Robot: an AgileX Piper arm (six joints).
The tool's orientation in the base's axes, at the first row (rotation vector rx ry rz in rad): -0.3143, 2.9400, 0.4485
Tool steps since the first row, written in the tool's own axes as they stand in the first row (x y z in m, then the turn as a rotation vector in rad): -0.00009, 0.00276, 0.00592, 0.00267, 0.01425, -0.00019; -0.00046, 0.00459, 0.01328, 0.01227, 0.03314, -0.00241; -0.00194, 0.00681, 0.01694, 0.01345, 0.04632, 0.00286; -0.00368, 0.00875, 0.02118, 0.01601, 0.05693, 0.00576; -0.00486, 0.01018, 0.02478, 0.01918, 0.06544, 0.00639; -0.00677, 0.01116, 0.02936, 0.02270, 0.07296, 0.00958; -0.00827, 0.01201, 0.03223, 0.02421, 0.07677, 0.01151; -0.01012, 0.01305, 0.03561, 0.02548, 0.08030, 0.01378; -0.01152, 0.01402, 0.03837, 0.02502, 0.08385, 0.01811; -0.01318, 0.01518, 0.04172, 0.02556, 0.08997, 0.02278; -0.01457, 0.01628, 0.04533, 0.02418, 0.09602, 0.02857; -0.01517, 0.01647, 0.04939, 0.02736, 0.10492, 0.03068
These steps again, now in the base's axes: 0.00015, 0.00442, -0.00481, -0.00585, 0.01275, 0.00365; 0.00095, 0.00847, -0.01118, -0.01970, 0.02794, 0.00927; 0.00230, 0.01195, -0.01375, -0.02323, 0.04165, 0.00774; 0.00403, 0.01538, -0.01690, -0.02779, 0.05198, 0.00748; 0.00526, 0.01805, -0.01969, -0.03272, 0.05954, 0.00868; 0.00742, 0.02073, -0.02340, -0.03746, 0.06690, 0.00713; 0.00901, 0.02268, -0.02561, -0.03957, 0.07078, 0.00609; 0.01096, 0.02503, -0.02818, -0.04133, 0.07454, 0.00470; 0.01241, 0.02705, -0.03026, -0.04119, 0.07928, 0.00168; 0.01414, 0.02947, -0.03281, -0.04257, 0.08633, -0.00113; 0.01566, 0.03187, -0.03566, -0.04194, 0.09402, -0.00467; 0.01667, 0.03341, -0.03933, -0.04680, 0.10240, -0.00476
